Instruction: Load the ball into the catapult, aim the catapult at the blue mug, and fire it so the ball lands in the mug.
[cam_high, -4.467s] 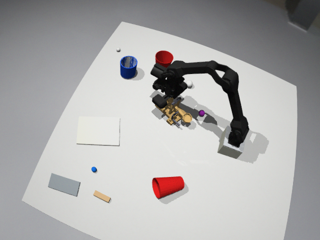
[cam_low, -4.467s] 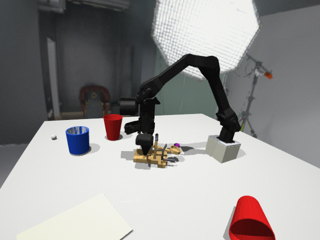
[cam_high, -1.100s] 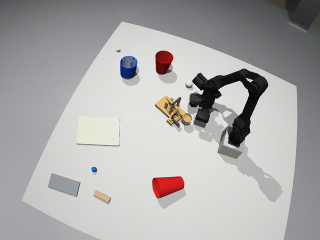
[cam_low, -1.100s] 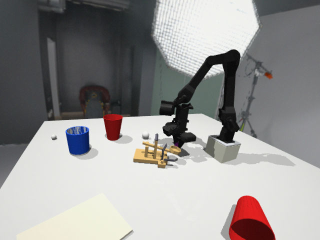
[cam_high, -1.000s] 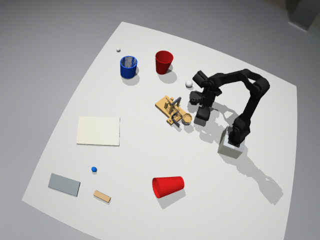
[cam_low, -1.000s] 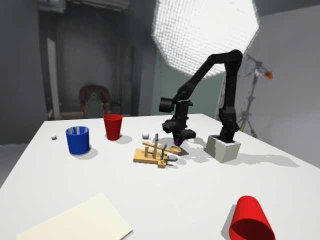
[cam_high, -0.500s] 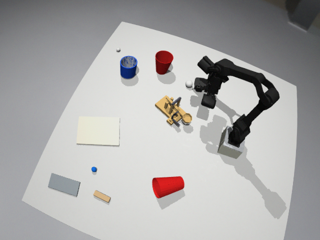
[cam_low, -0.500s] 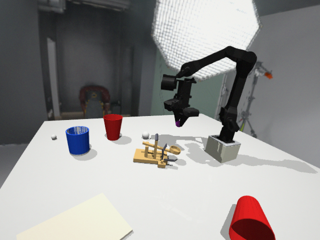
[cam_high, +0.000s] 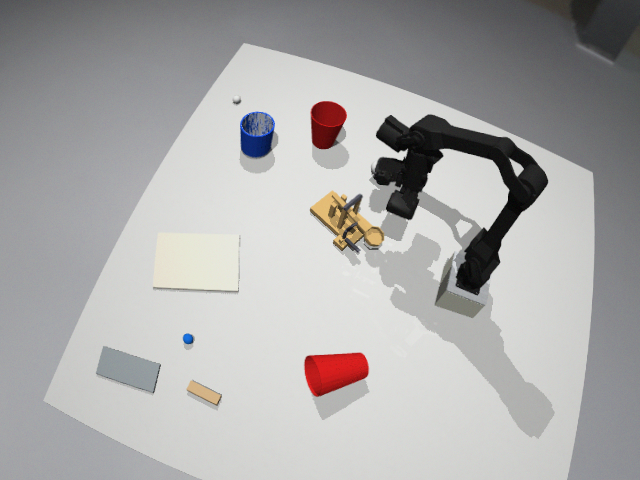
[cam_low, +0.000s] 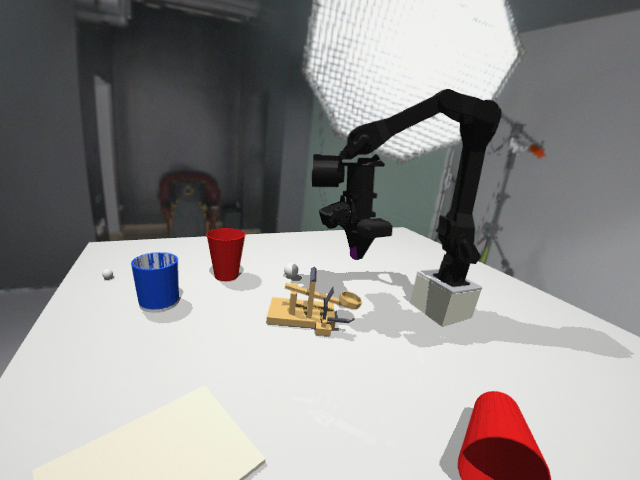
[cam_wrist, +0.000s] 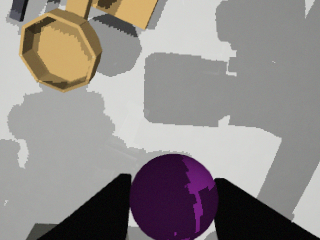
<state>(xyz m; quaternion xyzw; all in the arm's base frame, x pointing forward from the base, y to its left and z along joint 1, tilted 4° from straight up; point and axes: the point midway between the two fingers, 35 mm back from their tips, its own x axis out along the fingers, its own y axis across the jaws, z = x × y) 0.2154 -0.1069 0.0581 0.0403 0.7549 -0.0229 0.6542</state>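
My gripper tip is now 100 mm short of the wooden catapult, 60 mm to the right of it and 70 mm above it. The rest, counted from my gripper tip: purple ball: 10 mm above; cream sheet: 420 mm ahead, 270 mm to the left, 120 mm below; blue mug: 420 mm ahead, 100 mm to the right, 90 mm below.
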